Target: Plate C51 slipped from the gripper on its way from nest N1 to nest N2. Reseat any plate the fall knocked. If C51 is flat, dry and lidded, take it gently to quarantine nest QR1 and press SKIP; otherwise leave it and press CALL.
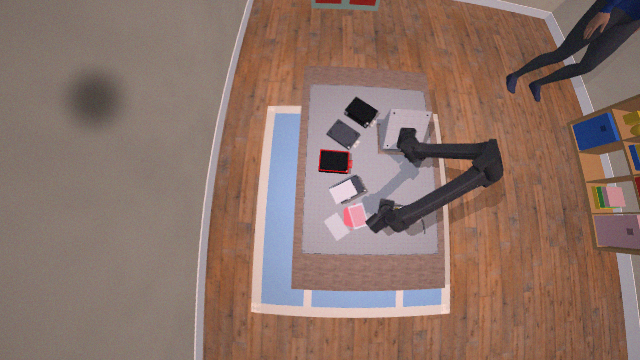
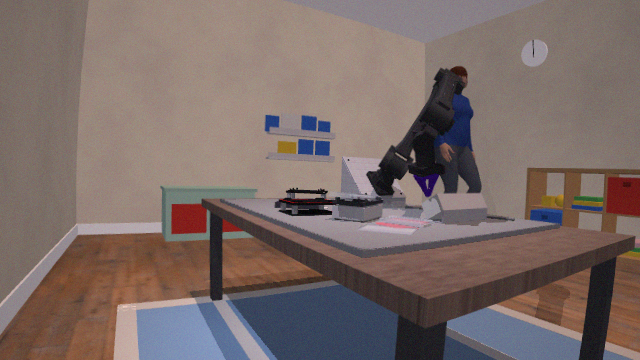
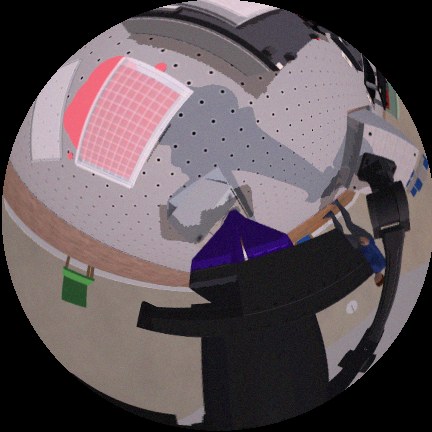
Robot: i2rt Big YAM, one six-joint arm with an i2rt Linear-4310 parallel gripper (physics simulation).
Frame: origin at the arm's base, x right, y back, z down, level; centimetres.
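Seen in the pictures: gripper, between the fingertips: (image 2: pixel 428 196) (image 3: pixel 233 214); arm's base, origin of its link: (image 1: pixel 405 138) (image 2: pixel 379 184) (image 3: pixel 376 168).
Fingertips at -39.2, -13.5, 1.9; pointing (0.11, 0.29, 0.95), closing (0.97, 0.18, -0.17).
Observation:
Offsets run from my fingertips to a thing's top centre, as dx, dy, dz. "pt": to the spot under its first point. Level surfaces: height alone.
A clear gridded plate {-3.9, -12.8, +5.7} (image 1: pixel 356 216) (image 3: pixel 130 122) with pink contents lies on the grey perforated mat. A pink puddle {-7.1, -18.6, +7.0} (image 1: pixel 346 218) (image 3: pixel 74 120) spreads from under one side. A loose whitish lid {-9.8, -24.6, +6.3} (image 1: pixel 337 226) (image 3: pixel 54 115) lies beside it. I cannot read a label. My gripper (image 2: pixel 427 194) (image 3: pixel 233 214) is shut and empty, its purple fingertips above the grey button box {-3.1, +9.4, -1.3} (image 2: pixel 462 207) (image 3: pixel 197 207). The box's buttons are hidden or not discernible. A dark nest {pt +13.3, -12.5, +1.6} (image 1: pixel 360 183) holds a white-topped plate {+8.7, -21.9, -1.0} (image 1: pixel 343 192). Other nests are black {+57.9, -10.2, +0.9} (image 1: pixel 361 112), dark grey {+43.7, -21.0, +4.5} (image 1: pixel 343 134) and red-rimmed {+26.0, -26.6, +2.5} (image 1: pixel 334 161).
A sloped white panel (image 1: pixel 411 120) (image 2: pixel 357 172) (image 3: pixel 390 140) stands near the arm's base. The mat {dz +7.1} (image 1: pixel 320 245) lies on a wooden table {dz +8.4} (image 1: pixel 370 272) (image 2: pixel 500 265). A person (image 2: pixel 457 120) (image 3: pixel 370 252) stands beyond the table. A shelf unit (image 2: pixel 571 192) is at the right.

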